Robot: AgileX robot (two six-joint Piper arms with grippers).
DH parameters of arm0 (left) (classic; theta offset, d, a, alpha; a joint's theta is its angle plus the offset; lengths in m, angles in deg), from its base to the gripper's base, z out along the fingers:
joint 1: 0 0.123 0 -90
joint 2: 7.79 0 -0.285 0
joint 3: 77.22 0 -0.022 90
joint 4: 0 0.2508 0 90
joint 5: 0 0 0.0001 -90
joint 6: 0 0.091 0 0
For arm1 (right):
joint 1: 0 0.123 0 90
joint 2: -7.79 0 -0.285 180
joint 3: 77.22 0 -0.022 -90
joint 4: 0 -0.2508 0 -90
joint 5: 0 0 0.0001 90
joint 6: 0 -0.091 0 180
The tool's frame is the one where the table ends.
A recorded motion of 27 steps. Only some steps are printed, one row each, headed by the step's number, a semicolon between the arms.
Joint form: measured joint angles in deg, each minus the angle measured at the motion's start. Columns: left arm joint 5, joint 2, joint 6, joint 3, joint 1, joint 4; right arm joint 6, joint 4, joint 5, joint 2, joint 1, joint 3.
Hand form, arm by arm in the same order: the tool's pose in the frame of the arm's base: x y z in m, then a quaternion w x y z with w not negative. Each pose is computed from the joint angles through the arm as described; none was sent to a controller.
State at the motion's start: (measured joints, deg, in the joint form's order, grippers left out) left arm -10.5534 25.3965 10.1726 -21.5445 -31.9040 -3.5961; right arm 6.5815 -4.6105 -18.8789 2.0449 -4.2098 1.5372
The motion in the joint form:
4: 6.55 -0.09 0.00 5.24 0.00 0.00; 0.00 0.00 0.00 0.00 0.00 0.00
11: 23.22 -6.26 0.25 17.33 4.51 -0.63; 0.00 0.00 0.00 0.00 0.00 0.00
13: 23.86 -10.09 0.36 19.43 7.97 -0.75; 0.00 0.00 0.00 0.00 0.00 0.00
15: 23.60 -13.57 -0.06 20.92 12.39 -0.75; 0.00 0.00 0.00 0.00 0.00 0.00
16: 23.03 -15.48 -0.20 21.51 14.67 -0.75; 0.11 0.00 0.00 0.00 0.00 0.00
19: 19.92 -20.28 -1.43 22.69 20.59 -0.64; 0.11 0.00 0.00 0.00 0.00 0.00
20: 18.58 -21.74 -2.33 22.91 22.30 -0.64; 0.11 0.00 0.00 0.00 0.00 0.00
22: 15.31 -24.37 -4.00 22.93 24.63 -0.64; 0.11 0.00 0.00 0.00 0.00 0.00
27: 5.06 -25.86 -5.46 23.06 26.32 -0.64; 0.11 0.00 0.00 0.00 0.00 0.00
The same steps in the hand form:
4: 0.0873 -0.0548 0.2702 0.63970 0.25012 0.71210 -0.14538; 0.0525 -0.0015 0.1764 0.61984 0.00557 0.78432 -0.02459
11: 0.0785 -0.0390 0.2347 0.71235 0.19444 0.66229 -0.12696; 0.0525 -0.0015 0.1764 0.61984 0.00557 0.78432 -0.02459
13: 0.0736 -0.0310 0.2287 0.72984 0.16987 0.65344 -0.10723; 0.0525 -0.0015 0.1764 0.61984 0.00557 0.78432 -0.02459
15: 0.0699 -0.0231 0.2241 0.74315 0.13967 0.64909 -0.08313; 0.0525 -0.0015 0.1764 0.61984 0.00557 0.78432 -0.02459
16: 0.0678 -0.0195 0.2221 0.74885 0.12514 0.64704 -0.07002; 0.0525 -0.0015 0.1764 0.61982 0.00481 0.78433 -0.02518
19: 0.0625 -0.0114 0.2158 0.75402 0.08605 0.64993 -0.04053; 0.0525 -0.0015 0.1764 0.61982 0.00481 0.78433 -0.02518
20: 0.0609 -0.0094 0.2139 0.75370 0.07185 0.65229 -0.03582; 0.0525 -0.0015 0.1764 0.61982 0.00481 0.78433 -0.02518
22: 0.0578 -0.0068 0.2114 0.75009 0.05082 0.65856 -0.03284; 0.0525 -0.0015 0.1764 0.61982 0.00481 0.78433 -0.02518
27: 0.0567 -0.0062 0.1960 0.69673 0.04046 0.71540 -0.03349; 0.0525 -0.0015 0.1764 0.61982 0.00481 0.78433 -0.02518

